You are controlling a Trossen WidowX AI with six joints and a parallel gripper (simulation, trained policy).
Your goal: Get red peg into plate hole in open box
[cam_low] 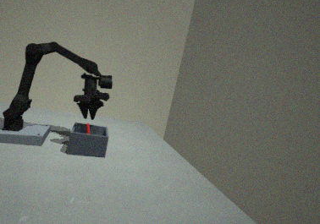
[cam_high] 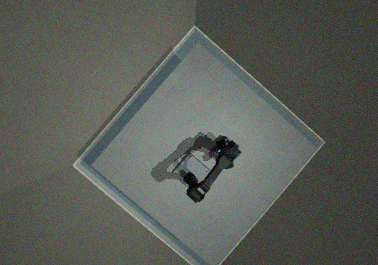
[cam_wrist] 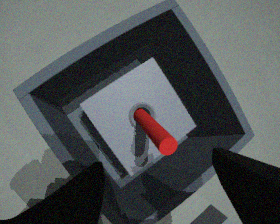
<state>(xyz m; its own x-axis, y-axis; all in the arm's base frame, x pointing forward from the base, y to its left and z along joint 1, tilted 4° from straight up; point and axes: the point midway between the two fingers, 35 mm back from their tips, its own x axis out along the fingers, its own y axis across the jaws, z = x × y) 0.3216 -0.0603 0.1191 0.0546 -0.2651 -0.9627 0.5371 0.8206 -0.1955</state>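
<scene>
My gripper tip is now 1 cm short of the red peg, 2 cm to the left of it and 6 cm above it. Round my gripper tip: grey box: 1 cm ahead, 2 cm to the right, 11 cm below.
</scene>
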